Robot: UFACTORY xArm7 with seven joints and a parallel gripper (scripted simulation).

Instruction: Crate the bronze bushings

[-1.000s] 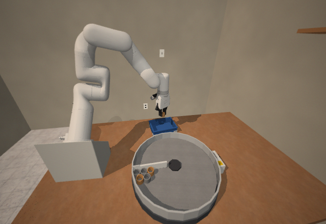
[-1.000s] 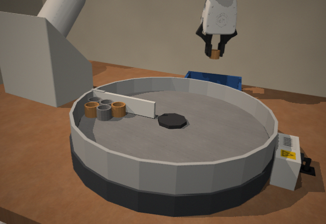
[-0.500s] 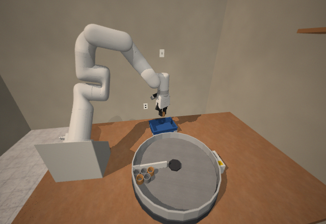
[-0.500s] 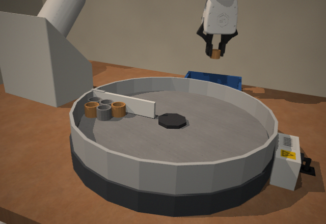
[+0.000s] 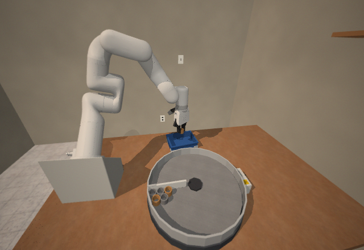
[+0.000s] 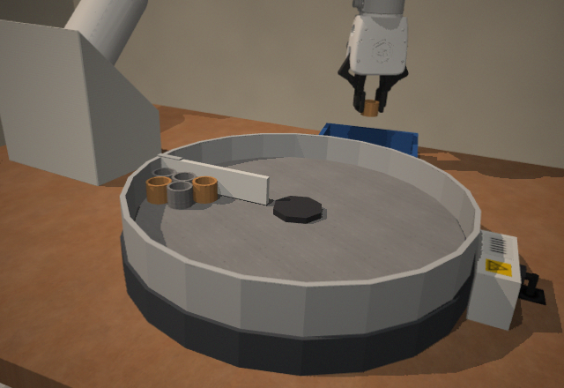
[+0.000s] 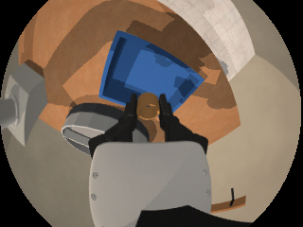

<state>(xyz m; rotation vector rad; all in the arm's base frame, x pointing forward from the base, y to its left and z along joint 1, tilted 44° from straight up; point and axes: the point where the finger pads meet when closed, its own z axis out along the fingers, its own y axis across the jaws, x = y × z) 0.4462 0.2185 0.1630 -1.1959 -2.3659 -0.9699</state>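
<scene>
Now: the blue crate 10 cm below my hand. Round my hand: turning table (2 cm ahead, 37 cm to the right, 7 cm below).
</scene>
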